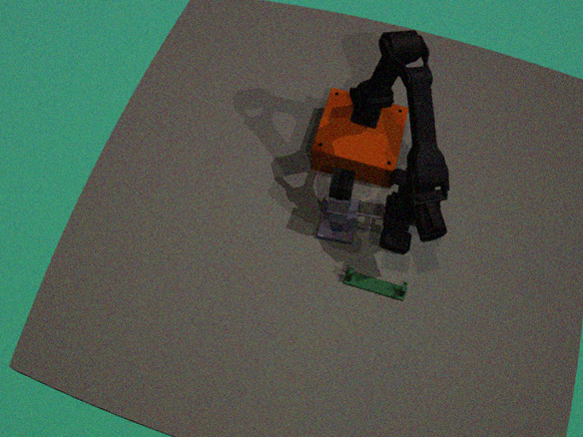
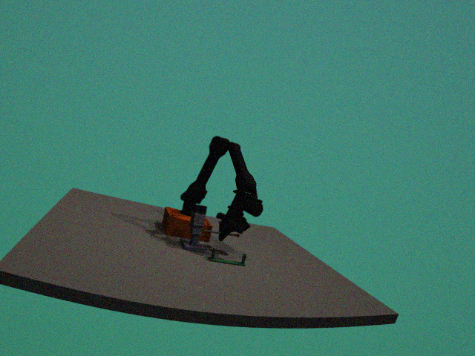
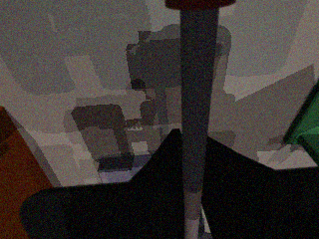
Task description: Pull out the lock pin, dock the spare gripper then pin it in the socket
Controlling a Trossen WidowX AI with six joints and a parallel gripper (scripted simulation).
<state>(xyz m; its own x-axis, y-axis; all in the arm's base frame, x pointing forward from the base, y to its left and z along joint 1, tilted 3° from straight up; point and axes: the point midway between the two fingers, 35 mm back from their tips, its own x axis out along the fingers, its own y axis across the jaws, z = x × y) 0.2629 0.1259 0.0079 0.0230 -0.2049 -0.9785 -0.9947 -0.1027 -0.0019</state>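
The grey mount lies 110 mm to the right of my gripper tip. Also, from my gripper tip: spare gripper 110 mm to the right, 70 mm above; then green rack 120 mm ahead, 20 mm to the left, 30 mm below.
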